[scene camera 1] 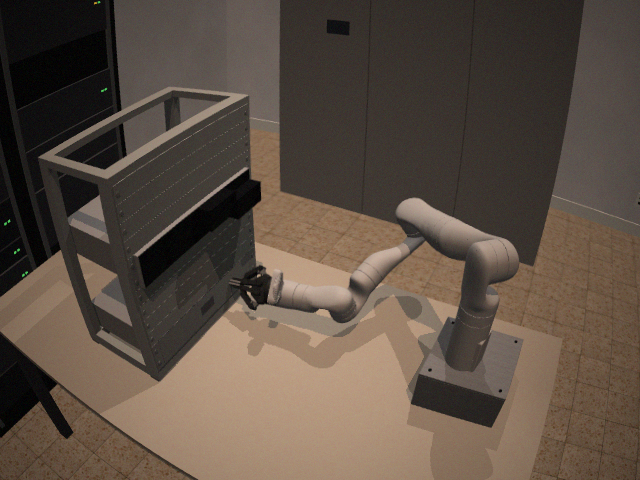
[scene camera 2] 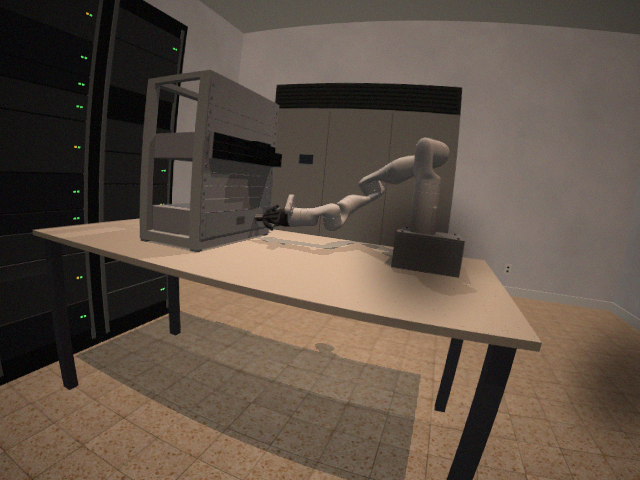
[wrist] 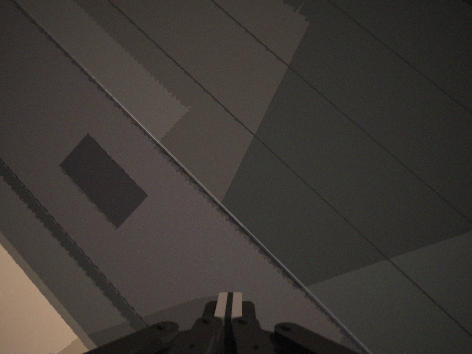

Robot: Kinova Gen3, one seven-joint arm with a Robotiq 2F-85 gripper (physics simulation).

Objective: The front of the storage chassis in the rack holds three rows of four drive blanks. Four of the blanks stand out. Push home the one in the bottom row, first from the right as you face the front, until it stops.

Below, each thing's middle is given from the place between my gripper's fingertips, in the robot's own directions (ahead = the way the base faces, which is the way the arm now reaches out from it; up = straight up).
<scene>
My hand is 21 cm below the grey rack (scene camera 1: 174,219), 14 cm to the right of it and 10 cm short of it.
</scene>
